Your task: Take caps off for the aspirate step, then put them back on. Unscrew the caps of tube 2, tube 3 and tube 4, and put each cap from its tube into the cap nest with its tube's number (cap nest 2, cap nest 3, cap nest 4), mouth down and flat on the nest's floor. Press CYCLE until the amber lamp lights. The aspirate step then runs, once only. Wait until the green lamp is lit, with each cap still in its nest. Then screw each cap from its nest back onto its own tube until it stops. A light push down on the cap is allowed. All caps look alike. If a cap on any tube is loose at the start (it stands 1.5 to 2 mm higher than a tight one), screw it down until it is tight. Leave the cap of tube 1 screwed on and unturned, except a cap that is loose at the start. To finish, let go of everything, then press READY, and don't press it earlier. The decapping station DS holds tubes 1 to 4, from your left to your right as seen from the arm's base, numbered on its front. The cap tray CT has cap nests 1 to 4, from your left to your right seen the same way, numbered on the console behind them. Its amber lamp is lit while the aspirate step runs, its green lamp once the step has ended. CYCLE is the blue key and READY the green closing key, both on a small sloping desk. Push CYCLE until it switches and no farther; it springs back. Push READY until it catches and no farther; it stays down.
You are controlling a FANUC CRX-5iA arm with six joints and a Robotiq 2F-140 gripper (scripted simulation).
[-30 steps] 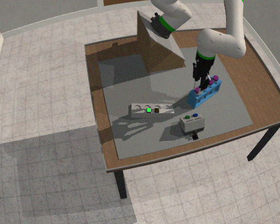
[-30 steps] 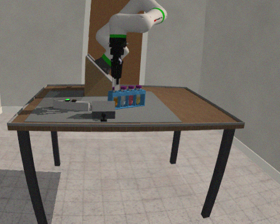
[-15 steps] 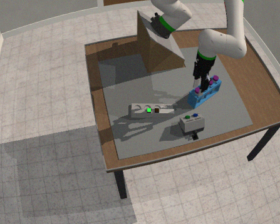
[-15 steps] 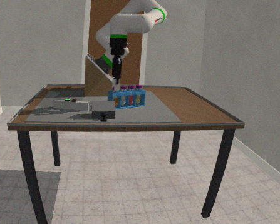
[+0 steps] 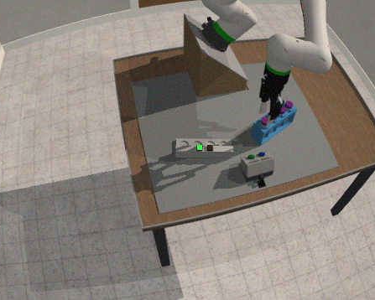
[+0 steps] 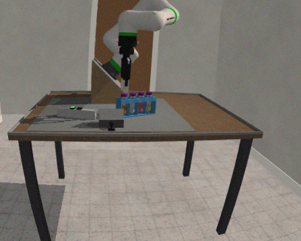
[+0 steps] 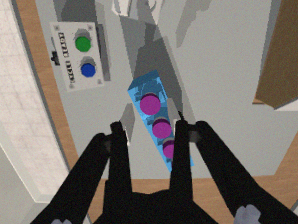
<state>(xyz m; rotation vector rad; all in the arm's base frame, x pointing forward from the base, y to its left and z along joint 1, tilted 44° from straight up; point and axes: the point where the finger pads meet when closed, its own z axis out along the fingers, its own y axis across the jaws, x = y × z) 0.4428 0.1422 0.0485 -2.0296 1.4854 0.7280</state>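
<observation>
Right now the green key is 130 mm ahead of my hand, 80 mm to the right of it and 100 mm below it. From my hand the other things lie so: sloping key desk (140 mm ahead, 50 mm to the right, 110 mm below); then blue key (120 mm ahead, 30 mm to the right, 100 mm below).
</observation>
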